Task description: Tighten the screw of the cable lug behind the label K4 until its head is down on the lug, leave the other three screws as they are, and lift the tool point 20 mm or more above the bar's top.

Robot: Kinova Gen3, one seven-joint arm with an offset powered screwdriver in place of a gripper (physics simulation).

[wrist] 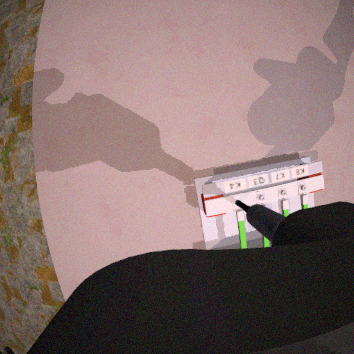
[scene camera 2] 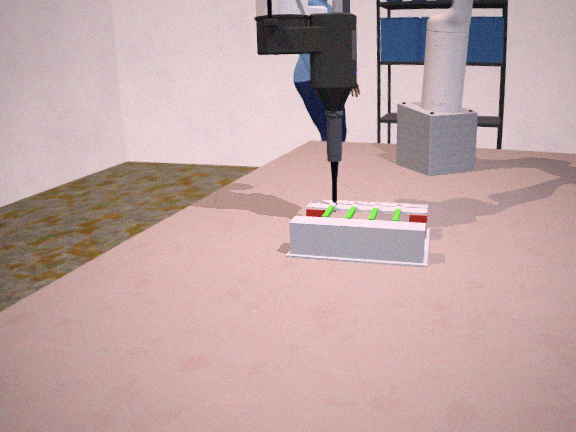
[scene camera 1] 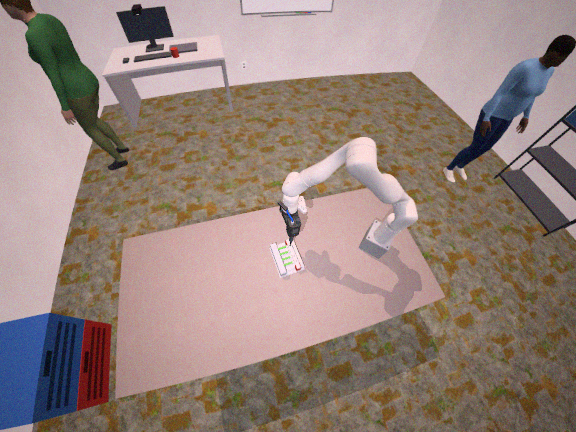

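Note:
White tray-like block [scene camera 2: 395, 241] in sight.

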